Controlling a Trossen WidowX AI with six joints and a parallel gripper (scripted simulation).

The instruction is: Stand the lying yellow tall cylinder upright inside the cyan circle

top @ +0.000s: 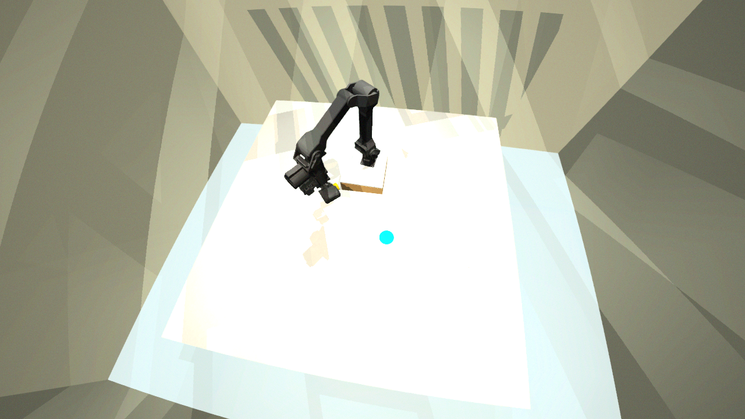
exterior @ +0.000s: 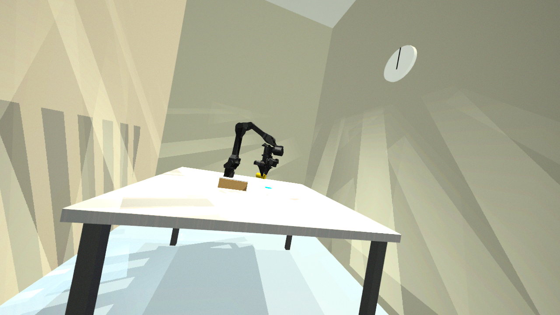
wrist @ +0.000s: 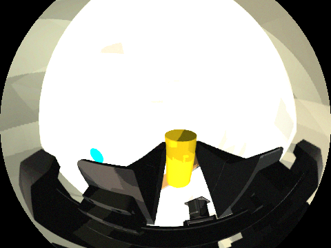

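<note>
Right now the cyan circle is 270 mm to the left of my gripper tip, 120 mm below it and 80 mm ahead of it. Round my gripper tip: yellow cylinder (20 mm behind, 10 mm to the left).
</note>
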